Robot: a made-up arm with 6 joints. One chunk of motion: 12 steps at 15 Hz.
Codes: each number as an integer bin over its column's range. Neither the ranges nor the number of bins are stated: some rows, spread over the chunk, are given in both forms.
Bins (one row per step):
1: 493 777 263 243 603 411
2: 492 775 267 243 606 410
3: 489 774 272 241 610 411
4: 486 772 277 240 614 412
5: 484 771 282 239 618 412
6: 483 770 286 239 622 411
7: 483 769 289 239 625 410
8: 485 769 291 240 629 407
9: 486 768 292 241 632 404
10: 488 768 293 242 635 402
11: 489 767 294 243 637 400
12: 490 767 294 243 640 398
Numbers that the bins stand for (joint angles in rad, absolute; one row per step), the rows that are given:
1: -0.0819 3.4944 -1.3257 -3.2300 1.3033 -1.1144
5: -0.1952 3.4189 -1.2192 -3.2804 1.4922 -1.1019
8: -0.1826 3.3937 -1.1688 -3.2678 1.6307 -1.1648
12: -0.1196 3.3685 -1.1520 -3.2300 1.7693 -1.2781
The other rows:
2: -0.0944 3.4693 -1.3033 -3.2300 1.3411 -1.1270
3: -0.1322 3.4567 -1.2753 -3.2552 1.3915 -1.1144
4: -0.1700 3.4315 -1.2472 -3.2678 1.4419 -1.1019
6: -0.2078 3.4063 -1.1968 -3.2804 1.5426 -1.1144
7: -0.2078 3.3937 -1.1800 -3.2804 1.5804 -1.1270
9: -0.1700 3.3811 -1.1632 -3.2552 1.6685 -1.2026
10: -0.1448 3.3811 -1.1576 -3.2426 1.7063 -1.2278
11: -0.1322 3.3685 -1.1520 -3.2300 1.7315 -1.2530

